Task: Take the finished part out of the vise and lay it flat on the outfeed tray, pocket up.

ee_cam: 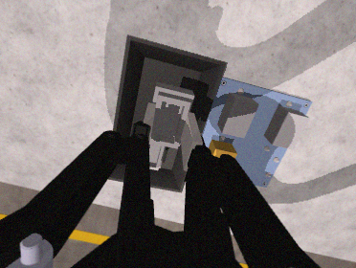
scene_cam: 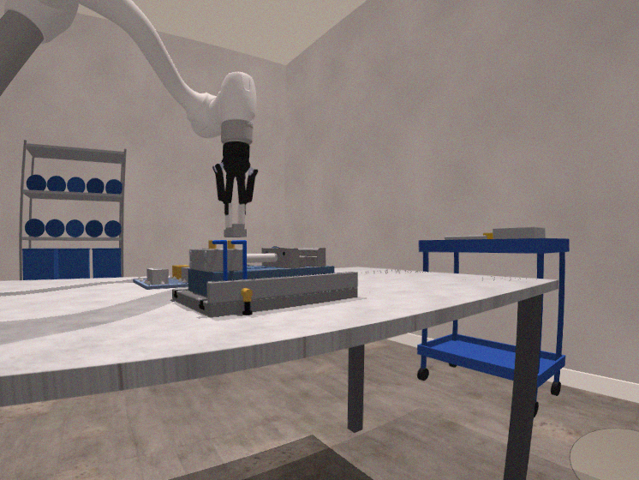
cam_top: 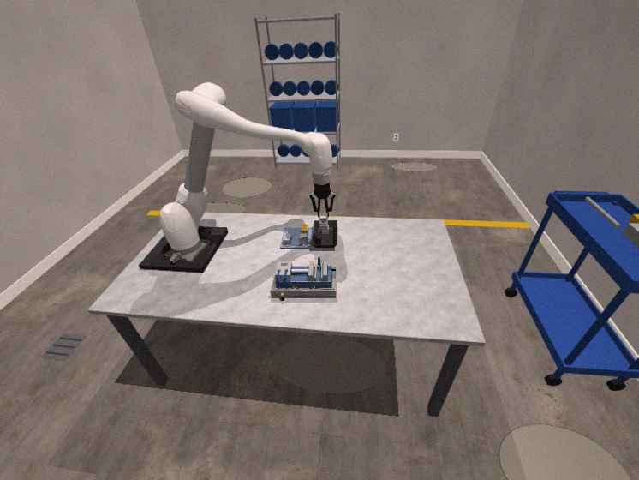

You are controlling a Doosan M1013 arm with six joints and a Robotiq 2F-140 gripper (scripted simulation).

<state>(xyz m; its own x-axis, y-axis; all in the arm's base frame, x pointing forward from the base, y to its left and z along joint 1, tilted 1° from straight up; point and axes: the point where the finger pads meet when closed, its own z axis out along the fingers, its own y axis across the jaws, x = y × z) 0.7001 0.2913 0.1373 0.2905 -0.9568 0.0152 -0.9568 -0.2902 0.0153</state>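
Now: hand 120 mm past the grey block, 20 mm to the left of it and 160 mm above it. Round my hand: blue fixture plate: 170 mm behind, 10 mm to the left, 180 mm below; then yellow block: 140 mm behind, 60 mm to the left, 160 mm below.
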